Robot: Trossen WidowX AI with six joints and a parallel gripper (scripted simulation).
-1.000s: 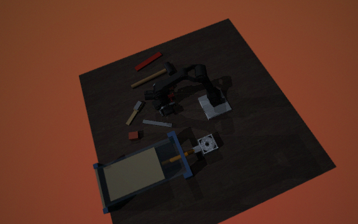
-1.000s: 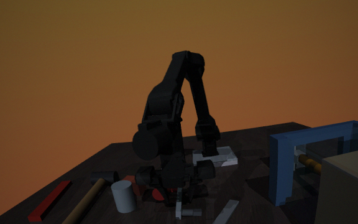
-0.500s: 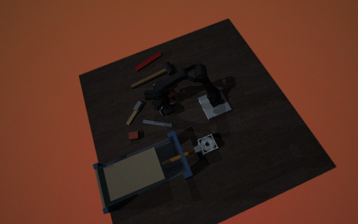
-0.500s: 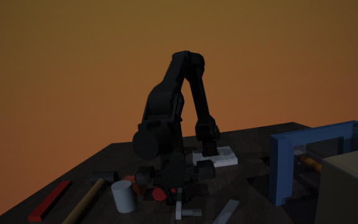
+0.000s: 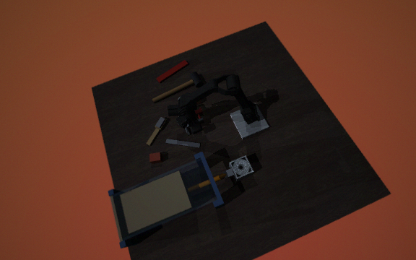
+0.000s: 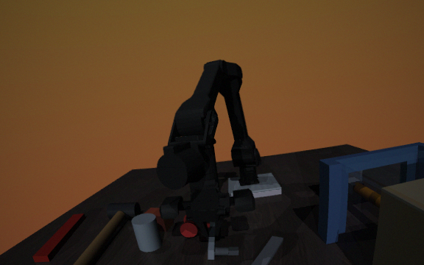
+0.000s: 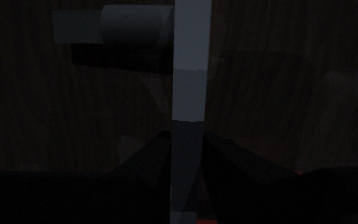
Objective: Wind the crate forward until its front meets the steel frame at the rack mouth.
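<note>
My gripper tip is 5 cm past the red knob, 4 cm to the left of it and 1 cm below it. Round my gripper tip: grey flat bar: 10 cm ahead, 8 cm to the left, 1 cm below; then winch handle: 1 cm behind, 1 cm to the right, 1 cm above; then brush: 21 cm ahead, 6 cm to the right, 1 cm above.
</note>
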